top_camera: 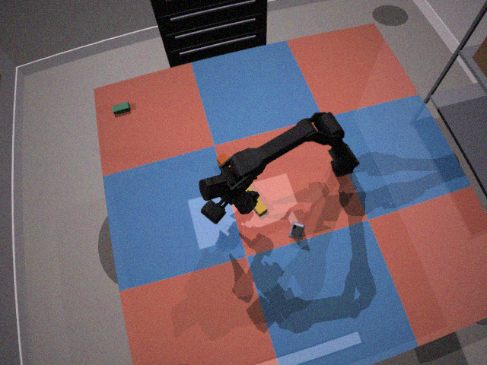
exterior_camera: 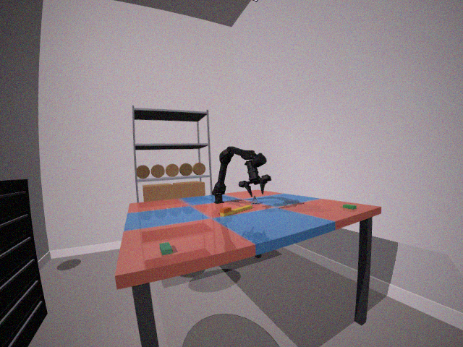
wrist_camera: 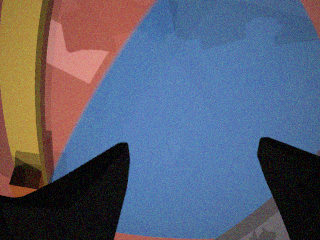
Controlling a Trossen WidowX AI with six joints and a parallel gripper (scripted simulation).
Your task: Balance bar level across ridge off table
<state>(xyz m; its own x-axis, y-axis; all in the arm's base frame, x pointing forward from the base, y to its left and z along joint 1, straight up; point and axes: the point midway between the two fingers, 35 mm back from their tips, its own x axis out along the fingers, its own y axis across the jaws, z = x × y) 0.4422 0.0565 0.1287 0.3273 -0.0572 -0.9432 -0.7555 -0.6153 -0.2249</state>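
My gripper tip is 22 cm past the grey wedge, 12 cm to the right of it and 6 cm above it. The rest, counted from my gripper tip: green block (29 cm ahead, 55 cm to the right, 9 cm below).
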